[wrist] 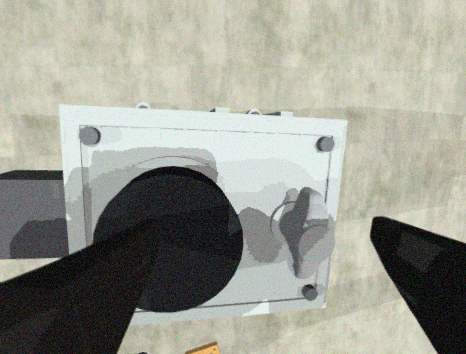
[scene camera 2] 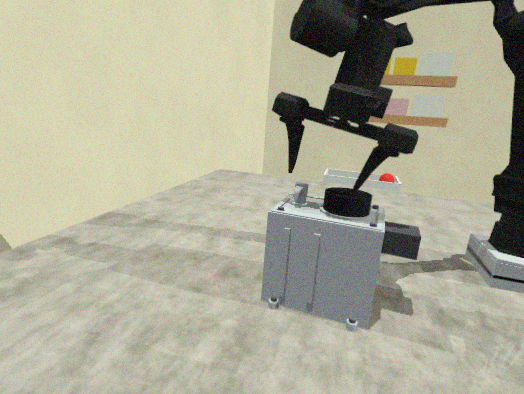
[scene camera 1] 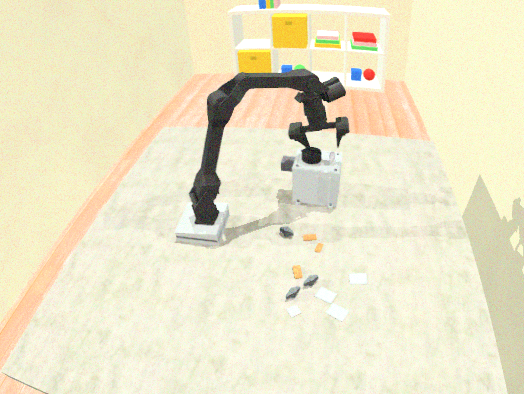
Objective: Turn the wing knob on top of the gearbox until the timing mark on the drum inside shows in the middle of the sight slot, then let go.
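Places are measured from the arm's base along level axes (x right, y ahead, z up), in centimetres.
Where they show: gripper, fingertip midpoint: [wrist: 264, 228] [scene camera 2: 320, 183] [scene camera 1: 323, 148]; arm's base at its link origin: [scene camera 2: 513, 250] [scene camera 1: 207, 217].
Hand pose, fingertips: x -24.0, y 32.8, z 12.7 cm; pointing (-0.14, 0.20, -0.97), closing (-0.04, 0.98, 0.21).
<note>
Each offset is from my fingertips to the top centre of the thing. "pt": to the spot under its first point. Level surfaces: height alone.
The pale grey gearbox {dx +1.1, dy -3.9, dz -0.3 cm} [scene camera 1: 316, 185] [scene camera 2: 345, 270] [wrist: 275, 150] stands upright on the mat. Its grey wing knob {dx +1.2, dy +2.9, dz -0.3 cm} [scene camera 1: 332, 157] [scene camera 2: 300, 193] [wrist: 306, 232] sits near one end of the top, beside a wide black round cap {pt dx +3.0, dy -3.7, dz -1.0 cm} [scene camera 1: 311, 155] [scene camera 2: 347, 201] [wrist: 210, 260]. In the wrist view the knob's wing runs roughly up and down the picture. My gripper [scene camera 1: 324, 147] [scene camera 2: 323, 180] [wrist: 264, 228] is wide open and empty above the gearbox. One fingertip is over the black cap, very close to its top; whether they touch I cannot tell. The other is beyond the knob's outer side. The sight slot and timing mark do not show.
A dark block {pt dx +2.9, dy -11.4, dz -5.0 cm} [scene camera 1: 287, 163] [scene camera 2: 401, 241] [wrist: 30, 210] juts from the gearbox's side towards the arm's base [scene camera 1: 187, 230]. Dark stones {dx +22.5, dy -8.4, dz -14.7 cm} [scene camera 1: 286, 232], orange pieces {dx +22.7, dy -1.3, dz -16.8 cm} [scene camera 1: 309, 237] and white squares {dx +36.3, dy +14.2, dz -17.2 cm} [scene camera 1: 358, 278] lie on the mat {dz -17.5 cm} [scene camera 1: 150, 320]. A white tray [scene camera 2: 340, 175] stands behind the gearbox.
</note>
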